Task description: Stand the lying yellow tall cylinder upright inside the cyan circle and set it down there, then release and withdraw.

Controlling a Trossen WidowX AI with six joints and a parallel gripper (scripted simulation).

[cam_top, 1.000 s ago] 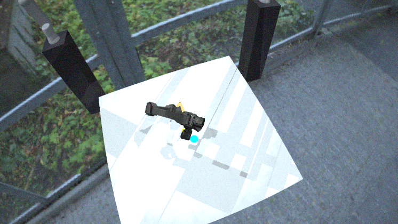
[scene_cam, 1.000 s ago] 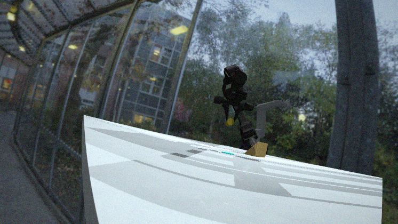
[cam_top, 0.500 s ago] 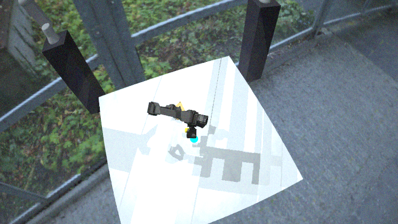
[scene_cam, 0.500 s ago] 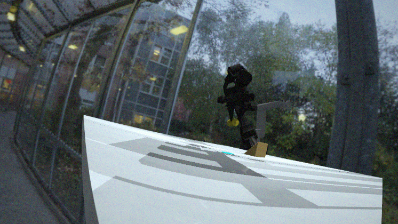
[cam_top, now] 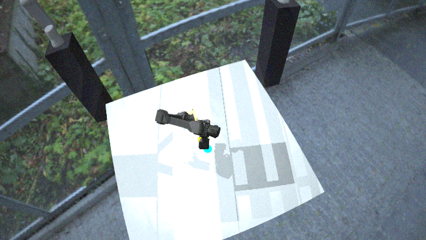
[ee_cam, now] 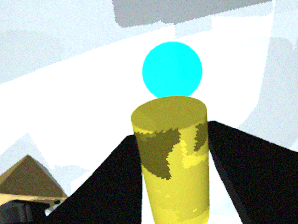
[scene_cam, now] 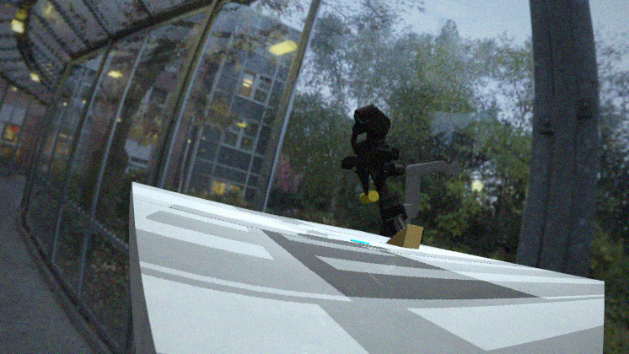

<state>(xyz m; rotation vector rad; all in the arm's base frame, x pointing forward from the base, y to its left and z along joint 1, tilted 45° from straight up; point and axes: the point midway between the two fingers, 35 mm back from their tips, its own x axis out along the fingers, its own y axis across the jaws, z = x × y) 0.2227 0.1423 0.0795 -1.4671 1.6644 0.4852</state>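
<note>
Right now the cyan circle is 10 mm ahead of my gripper tip and 140 mm below it. Also, from my gripper tip: yellow tall cylinder (10 mm behind, 20 mm to the right).
</note>
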